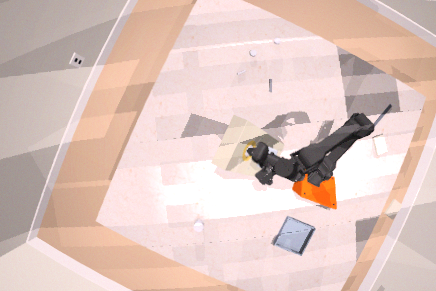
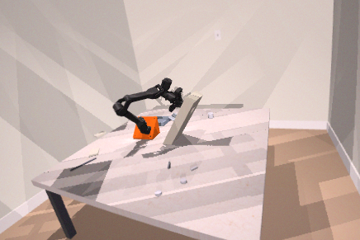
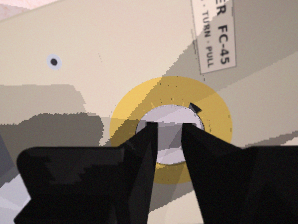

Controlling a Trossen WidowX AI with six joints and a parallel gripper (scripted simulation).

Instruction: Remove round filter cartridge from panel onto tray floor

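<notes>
My gripper tip is now 80 mm above the beige service panel and 40 mm past it. Round my gripper tip: grey-blue tray 420 mm behind, 270 mm to the left, 230 mm below; white round cartridge 10 mm below, 10 mm ahead.
</notes>
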